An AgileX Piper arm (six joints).
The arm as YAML. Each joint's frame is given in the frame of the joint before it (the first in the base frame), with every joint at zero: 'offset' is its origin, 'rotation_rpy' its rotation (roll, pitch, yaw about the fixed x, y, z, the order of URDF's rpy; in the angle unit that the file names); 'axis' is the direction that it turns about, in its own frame. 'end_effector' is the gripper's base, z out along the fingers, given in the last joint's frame.
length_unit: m
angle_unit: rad
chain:
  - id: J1
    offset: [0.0, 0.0, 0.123]
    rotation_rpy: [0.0, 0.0, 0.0]
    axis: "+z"
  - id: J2
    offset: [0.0, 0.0, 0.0]
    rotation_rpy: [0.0, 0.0, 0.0]
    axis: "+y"
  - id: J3
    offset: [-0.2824, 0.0, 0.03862]
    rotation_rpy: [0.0, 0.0, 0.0]
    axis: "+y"
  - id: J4
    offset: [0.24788, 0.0, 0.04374]
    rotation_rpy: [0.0, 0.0, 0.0]
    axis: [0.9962, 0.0, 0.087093]
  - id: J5
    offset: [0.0, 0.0, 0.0]
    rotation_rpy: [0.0, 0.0, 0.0]
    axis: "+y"
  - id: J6
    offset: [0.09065, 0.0, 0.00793]
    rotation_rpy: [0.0, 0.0, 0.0]
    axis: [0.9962, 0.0, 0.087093]
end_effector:
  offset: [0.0, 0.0, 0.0]
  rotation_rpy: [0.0, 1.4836, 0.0]
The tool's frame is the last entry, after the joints.
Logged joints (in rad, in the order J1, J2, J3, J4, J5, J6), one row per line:
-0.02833 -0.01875 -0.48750 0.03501 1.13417 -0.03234
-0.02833 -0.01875 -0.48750 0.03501 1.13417 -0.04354
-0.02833 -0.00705 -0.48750 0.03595 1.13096 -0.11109
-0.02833 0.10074 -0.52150 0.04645 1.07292 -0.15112
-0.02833 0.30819 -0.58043 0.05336 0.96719 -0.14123
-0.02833 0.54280 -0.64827 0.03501 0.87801 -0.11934
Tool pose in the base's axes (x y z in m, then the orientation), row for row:
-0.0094 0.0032 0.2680 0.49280 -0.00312 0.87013 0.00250
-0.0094 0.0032 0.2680 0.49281 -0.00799 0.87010 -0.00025
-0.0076 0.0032 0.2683 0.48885 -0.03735 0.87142 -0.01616
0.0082 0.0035 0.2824 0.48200 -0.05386 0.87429 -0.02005
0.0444 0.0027 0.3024 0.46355 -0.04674 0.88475 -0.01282
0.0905 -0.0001 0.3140 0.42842 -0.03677 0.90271 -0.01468
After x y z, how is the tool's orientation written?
As a quaternion, w x y z.
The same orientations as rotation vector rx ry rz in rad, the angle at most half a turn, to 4 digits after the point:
-0.0076 2.1110 0.0061
-0.0194 2.1109 -0.0006
-0.0908 2.1177 -0.0393
-0.1313 2.1311 -0.0489
-0.1149 2.1743 -0.0315
-0.0918 2.2539 -0.0367

